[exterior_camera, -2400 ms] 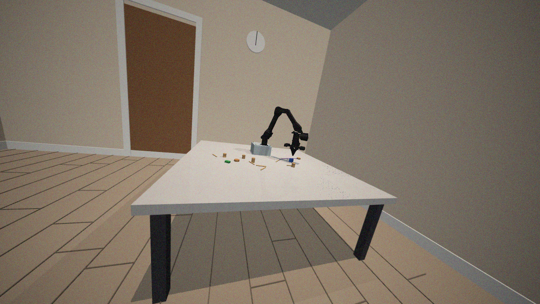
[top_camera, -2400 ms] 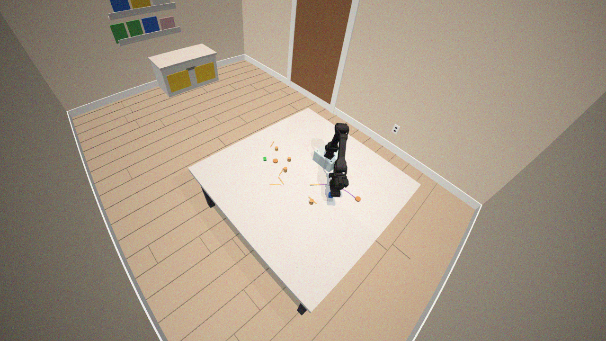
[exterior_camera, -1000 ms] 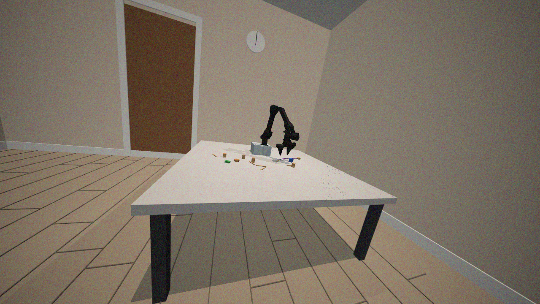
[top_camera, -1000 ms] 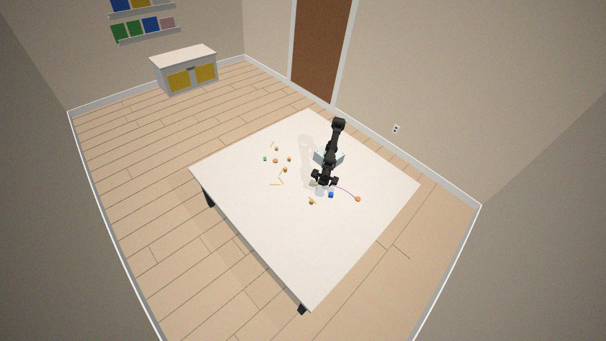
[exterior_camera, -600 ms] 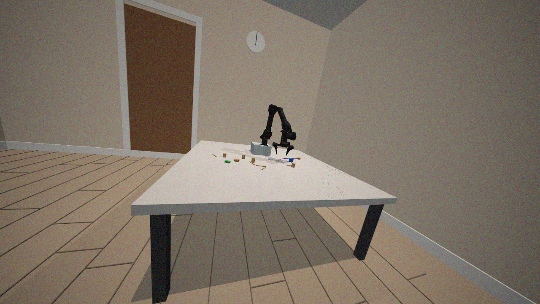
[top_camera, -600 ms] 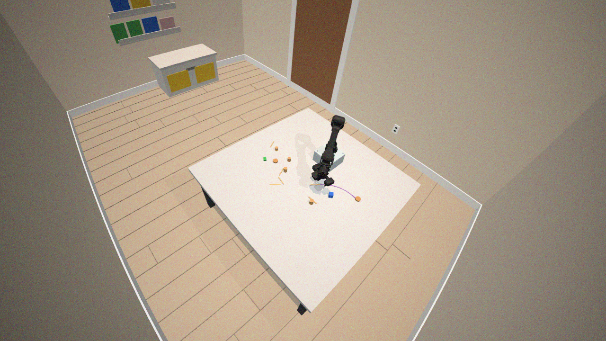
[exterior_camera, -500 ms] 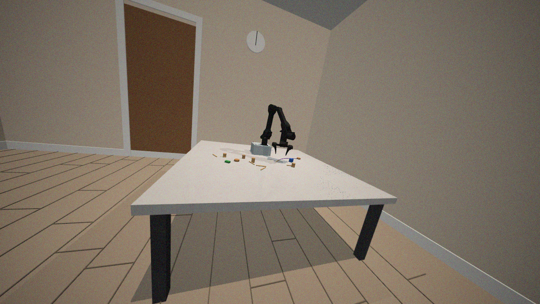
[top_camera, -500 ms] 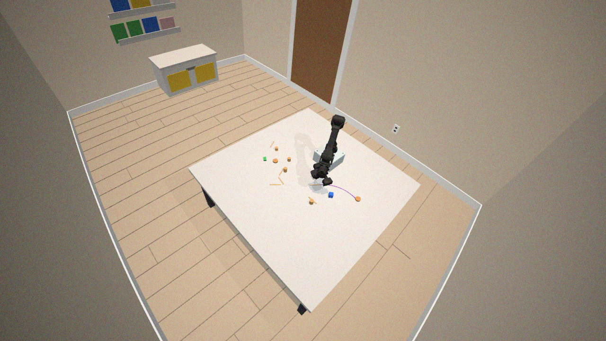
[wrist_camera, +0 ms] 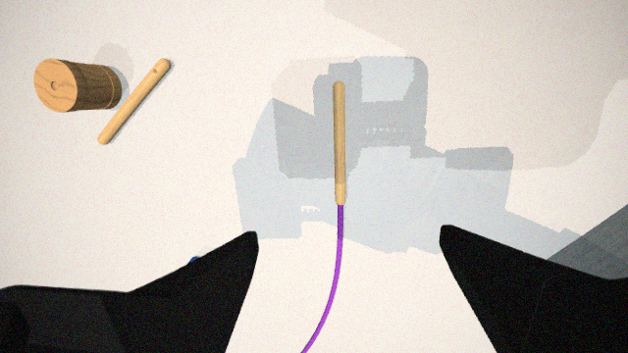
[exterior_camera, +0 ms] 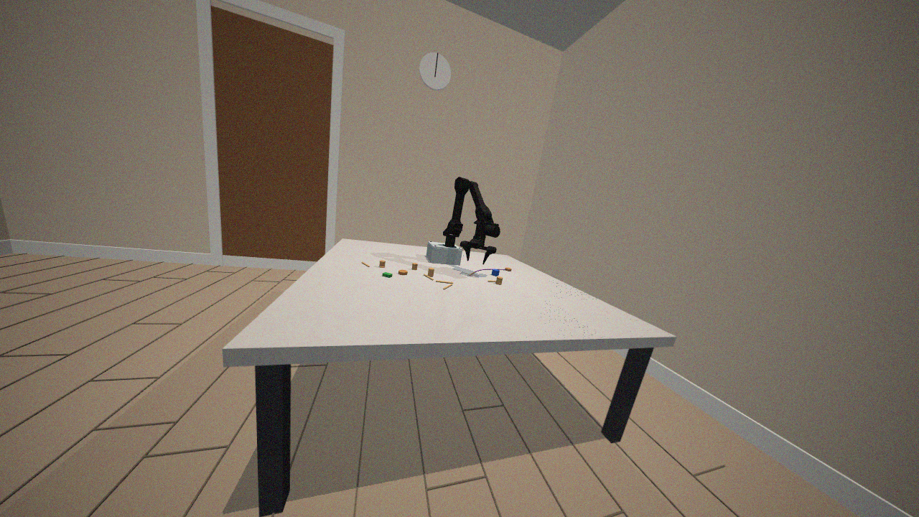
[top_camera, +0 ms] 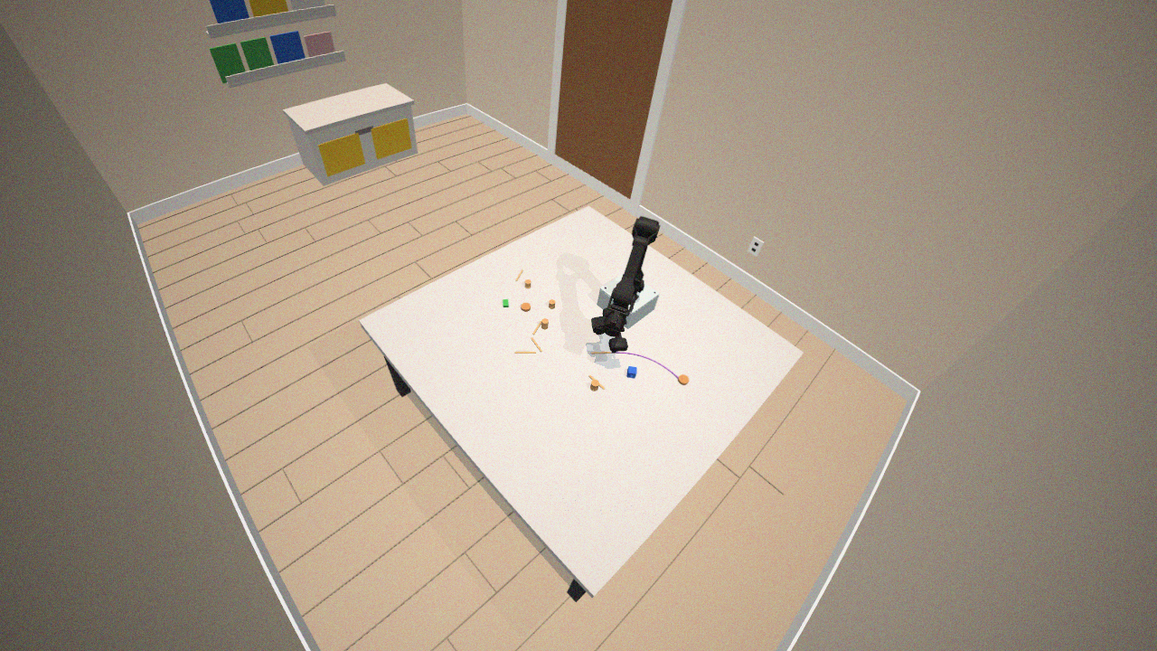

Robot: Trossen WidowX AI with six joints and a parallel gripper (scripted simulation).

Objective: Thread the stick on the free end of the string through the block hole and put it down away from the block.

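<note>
My gripper tip is now 60 mm above the purple string. Also, from my gripper tip: thin wooden stick: 10 mm ahead, 10 mm to the right, 60 mm below; blue wooden block: 30 mm ahead, 120 mm to the left, 40 mm below; short round wooden block: 170 mm ahead, 40 mm to the left, 40 mm below.
</note>
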